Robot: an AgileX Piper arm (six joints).
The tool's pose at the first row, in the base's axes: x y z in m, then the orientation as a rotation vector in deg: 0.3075, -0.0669, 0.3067, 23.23, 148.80, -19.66
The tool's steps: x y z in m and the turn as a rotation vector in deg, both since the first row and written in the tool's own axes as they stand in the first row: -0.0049, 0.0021, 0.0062, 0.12, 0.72, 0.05; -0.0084, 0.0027, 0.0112, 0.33, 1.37, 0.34; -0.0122, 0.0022, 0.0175, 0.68, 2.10, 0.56; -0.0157, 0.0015, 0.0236, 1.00, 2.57, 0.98; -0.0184, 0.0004, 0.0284, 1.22, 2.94, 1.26; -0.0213, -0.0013, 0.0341, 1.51, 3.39, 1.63; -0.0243, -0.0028, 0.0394, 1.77, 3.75, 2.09; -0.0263, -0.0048, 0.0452, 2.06, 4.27, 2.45; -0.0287, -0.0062, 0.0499, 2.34, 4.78, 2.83; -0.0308, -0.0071, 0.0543, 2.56, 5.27, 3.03
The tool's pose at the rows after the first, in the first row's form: 0.3150, -0.0680, 0.3035, 23.53, 149.48, -19.72; 0.3202, -0.0697, 0.3009, 24.16, 150.01, -19.81; 0.3259, -0.0730, 0.2975, 24.77, 150.63, -20.11; 0.3312, -0.0763, 0.2942, 25.56, 150.93, -20.33; 0.3351, -0.0794, 0.2917, 26.10, 151.19, -20.48; 0.3394, -0.0834, 0.2885, 26.81, 151.49, -20.69; 0.3436, -0.0871, 0.2858, 27.61, 151.67, -20.83; 0.3471, -0.0912, 0.2822, 28.33, 152.03, -21.03; 0.3506, -0.0945, 0.2796, 29.07, 152.38, -21.20; 0.3539, -0.0971, 0.2771, 29.56, 152.77, -21.37
